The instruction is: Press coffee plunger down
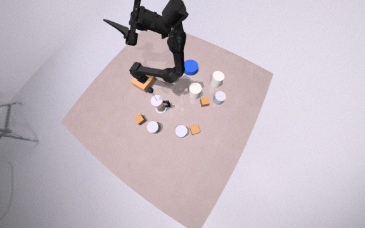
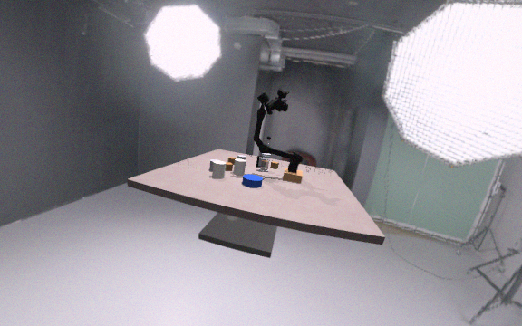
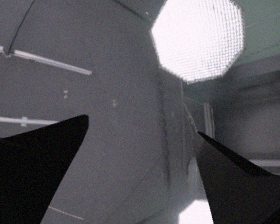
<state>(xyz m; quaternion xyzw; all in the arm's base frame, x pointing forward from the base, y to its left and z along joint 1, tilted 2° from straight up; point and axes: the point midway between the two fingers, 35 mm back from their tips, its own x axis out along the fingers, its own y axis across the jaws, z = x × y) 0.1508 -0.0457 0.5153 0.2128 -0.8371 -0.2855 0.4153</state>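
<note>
My gripper tip is 11 cm short of the coffee press, 5 cm to the left of it and 47 cm above it. Also, from my gripper tip: blue disc 12 cm ahead, 33 cm to the left, 58 cm below.
</note>
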